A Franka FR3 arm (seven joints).
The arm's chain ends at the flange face. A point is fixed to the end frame.
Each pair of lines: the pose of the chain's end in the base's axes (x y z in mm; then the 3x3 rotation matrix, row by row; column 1 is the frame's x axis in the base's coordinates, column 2 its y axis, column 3 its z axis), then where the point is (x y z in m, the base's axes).
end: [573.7 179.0 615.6], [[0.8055 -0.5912 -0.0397], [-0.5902 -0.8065 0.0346], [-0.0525 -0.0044 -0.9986]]
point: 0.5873 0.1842 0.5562
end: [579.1 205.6 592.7], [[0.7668 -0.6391 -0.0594], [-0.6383 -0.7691 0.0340], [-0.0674 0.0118 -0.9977]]
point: 0.5917 0.2098 0.5330
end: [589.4 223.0 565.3], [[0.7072 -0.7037 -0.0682], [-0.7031 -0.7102 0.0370], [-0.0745 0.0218 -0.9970]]
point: 0.6016 0.2260 0.5054
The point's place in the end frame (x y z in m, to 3 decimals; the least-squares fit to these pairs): 0.011 -0.012 0.059
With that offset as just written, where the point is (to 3 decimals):
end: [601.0 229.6 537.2], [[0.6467 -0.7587 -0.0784], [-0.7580 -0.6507 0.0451], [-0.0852 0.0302 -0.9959]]
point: 0.613 0.232 0.477
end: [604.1 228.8 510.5], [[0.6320 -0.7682 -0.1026], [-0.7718 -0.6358 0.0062], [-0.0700 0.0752 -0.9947]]
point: 0.614 0.228 0.450
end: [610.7 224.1 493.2], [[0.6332 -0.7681 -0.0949], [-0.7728 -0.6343 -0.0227], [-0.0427 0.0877 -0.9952]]
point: 0.621 0.222 0.433
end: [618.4 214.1 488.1], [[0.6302 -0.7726 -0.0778], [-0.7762 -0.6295 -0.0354], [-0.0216 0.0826 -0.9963]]
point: 0.630 0.211 0.428
